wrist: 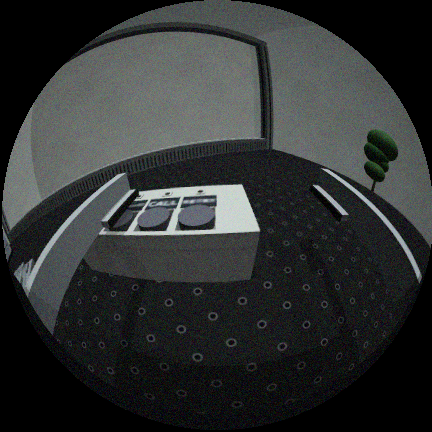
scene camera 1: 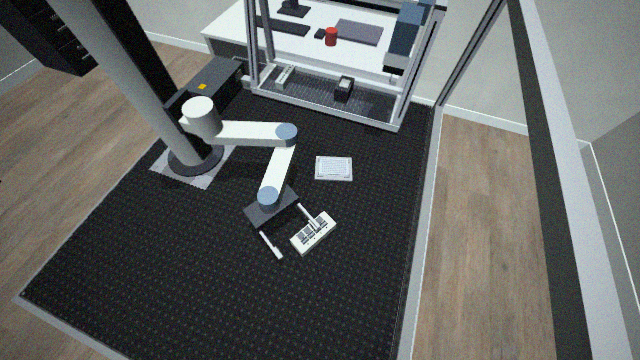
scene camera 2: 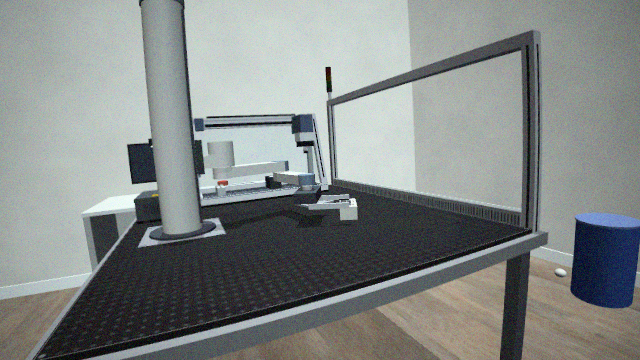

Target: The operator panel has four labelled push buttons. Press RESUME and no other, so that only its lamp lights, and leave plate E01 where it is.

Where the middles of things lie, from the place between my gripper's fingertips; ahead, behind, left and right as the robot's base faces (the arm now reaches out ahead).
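My gripper is 2 cm above the retry button [wrist: 194, 217], and it is also 1 cm past the button and 3 cm to the right of it. As for the white operator panel [scene camera 1: 303, 246], it is 4 cm below my hand, 3 cm ahead of it and 6 cm to the left of it.
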